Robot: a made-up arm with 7 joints. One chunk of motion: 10 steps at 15 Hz.
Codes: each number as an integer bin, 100 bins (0 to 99) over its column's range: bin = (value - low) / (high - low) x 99, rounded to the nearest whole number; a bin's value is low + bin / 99 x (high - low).
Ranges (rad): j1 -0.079..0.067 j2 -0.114..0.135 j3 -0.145..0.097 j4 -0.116..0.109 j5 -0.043..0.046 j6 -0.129..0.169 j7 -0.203..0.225
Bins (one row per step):
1: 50 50 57 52 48 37 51
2: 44 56 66 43 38 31 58
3: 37 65 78 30 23 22 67
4: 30 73 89 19 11 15 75
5: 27 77 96 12 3 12 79
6: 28 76 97 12 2 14 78
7: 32 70 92 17 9 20 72
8: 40 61 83 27 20 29 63
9: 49 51 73 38 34 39 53
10: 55 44 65 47 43 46 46
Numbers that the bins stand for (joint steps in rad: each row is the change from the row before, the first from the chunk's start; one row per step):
1: -0.00526 0.01176 -0.00567 0.00218 0.00015 -0.01763 0.01748
2: -0.01411 0.02685 0.01633 -0.01827 -0.00884 -0.03569 0.04775
3: -0.02443 0.04948 0.04567 -0.04782 -0.02232 -0.06278 0.08666
4: -0.03476 0.06961 0.07256 -0.07282 -0.03311 -0.08385 0.12124
5: -0.03918 0.07967 0.08967 -0.08873 -0.04030 -0.09288 0.13854
6: -0.03771 0.07715 0.09211 -0.08873 -0.04120 -0.08686 0.13421
7: -0.03181 0.06206 0.07989 -0.07736 -0.03491 -0.06880 0.10827
8: -0.02001 0.03942 0.05789 -0.05464 -0.02502 -0.04171 0.06936
9: -0.00674 0.01427 0.03344 -0.02964 -0.01243 -0.01161 0.02613
10: 0.00211 -0.00333 0.01389 -0.00918 -0.00434 0.00946 -0.00413

